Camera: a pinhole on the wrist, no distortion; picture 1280 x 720 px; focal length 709.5 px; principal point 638.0 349.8 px. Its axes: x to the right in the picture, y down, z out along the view. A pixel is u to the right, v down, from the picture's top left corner.
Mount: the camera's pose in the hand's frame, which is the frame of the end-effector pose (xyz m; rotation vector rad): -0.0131 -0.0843 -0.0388 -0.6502 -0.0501 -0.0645
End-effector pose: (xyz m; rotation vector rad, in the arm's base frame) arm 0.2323 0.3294 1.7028 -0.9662 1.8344 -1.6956
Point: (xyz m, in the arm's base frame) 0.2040 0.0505 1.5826
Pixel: 1192.8 474.2
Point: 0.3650 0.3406 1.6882
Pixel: 275.6 224.4
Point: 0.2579 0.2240 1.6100
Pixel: 855.7 537.9
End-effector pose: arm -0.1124 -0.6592 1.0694 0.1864 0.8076 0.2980
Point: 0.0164 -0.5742 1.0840
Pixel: 1068.2 493.0
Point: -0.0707 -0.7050 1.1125
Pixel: 641.6 182.7
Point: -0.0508 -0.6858 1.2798
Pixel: 386.3 174.7
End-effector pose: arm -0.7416 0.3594 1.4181 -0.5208 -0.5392 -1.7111
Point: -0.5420 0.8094 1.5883
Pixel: 285.9 164.0
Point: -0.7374 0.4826 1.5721
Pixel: 707.3 106.7
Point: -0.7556 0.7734 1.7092
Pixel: outside the picture
